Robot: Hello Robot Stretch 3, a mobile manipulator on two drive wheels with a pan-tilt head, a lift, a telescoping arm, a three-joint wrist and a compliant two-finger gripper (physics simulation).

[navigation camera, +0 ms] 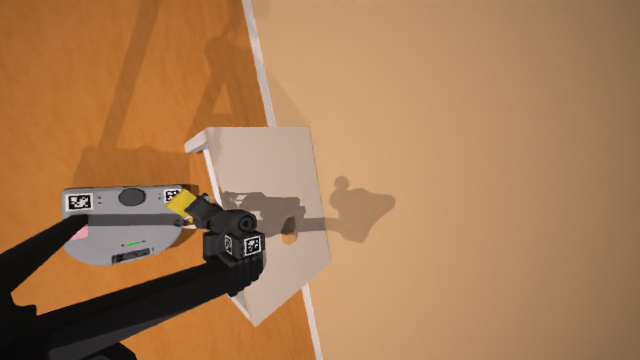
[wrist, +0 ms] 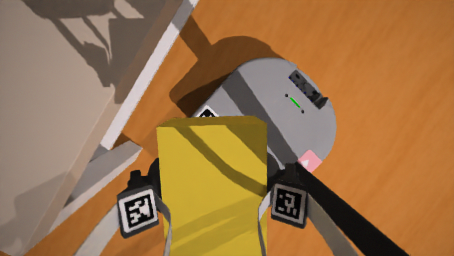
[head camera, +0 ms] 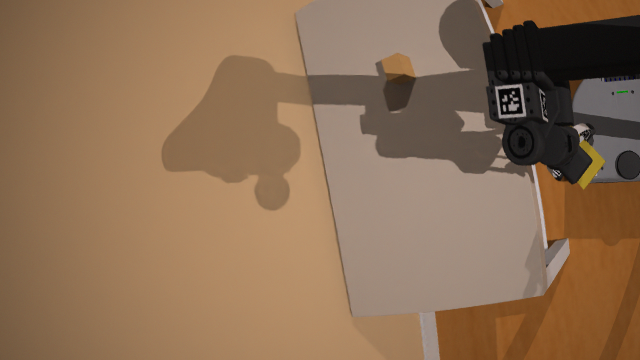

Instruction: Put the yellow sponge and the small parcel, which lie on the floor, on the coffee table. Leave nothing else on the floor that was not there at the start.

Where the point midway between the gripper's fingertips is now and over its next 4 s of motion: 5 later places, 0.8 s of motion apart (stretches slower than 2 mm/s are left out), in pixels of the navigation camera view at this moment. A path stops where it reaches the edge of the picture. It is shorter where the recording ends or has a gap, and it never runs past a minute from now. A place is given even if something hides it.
My gripper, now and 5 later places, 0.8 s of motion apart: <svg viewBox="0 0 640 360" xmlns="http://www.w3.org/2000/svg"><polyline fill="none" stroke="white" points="190,208 207,206 240,202 267,199 288,197 296,196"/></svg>
